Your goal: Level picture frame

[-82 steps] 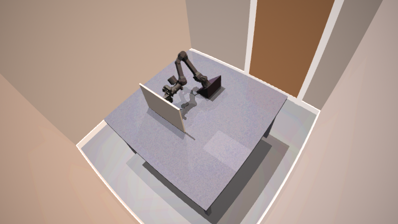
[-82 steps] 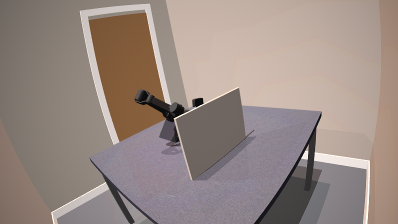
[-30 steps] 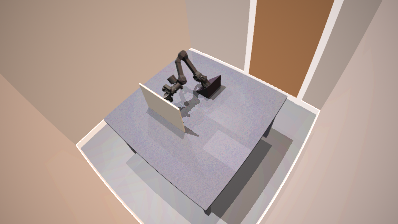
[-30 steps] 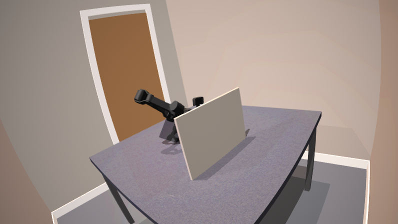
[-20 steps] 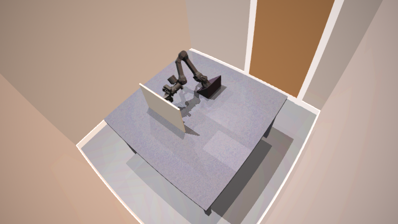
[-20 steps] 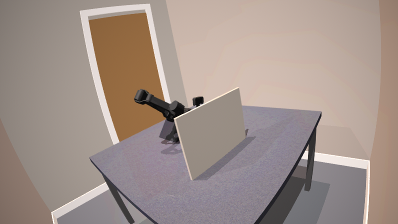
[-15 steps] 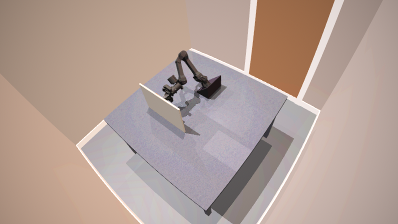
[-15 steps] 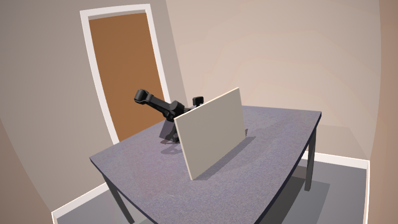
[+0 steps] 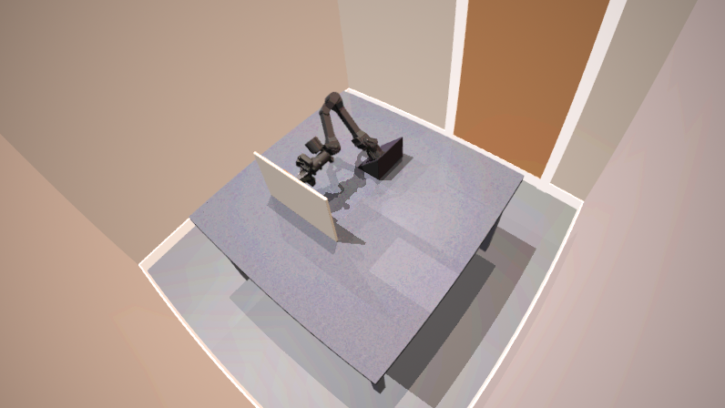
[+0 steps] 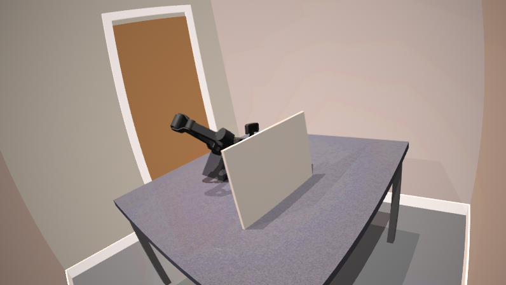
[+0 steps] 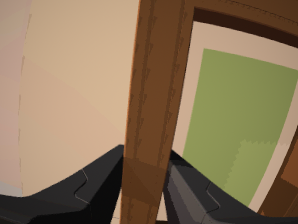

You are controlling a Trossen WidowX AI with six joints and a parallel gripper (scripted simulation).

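Now: gripper tip 10 mm to the left of the brown wooden picture frame and 50 mm above it. Also, from my gripper tip: wall panel (20 mm ahead, 70 mm below).
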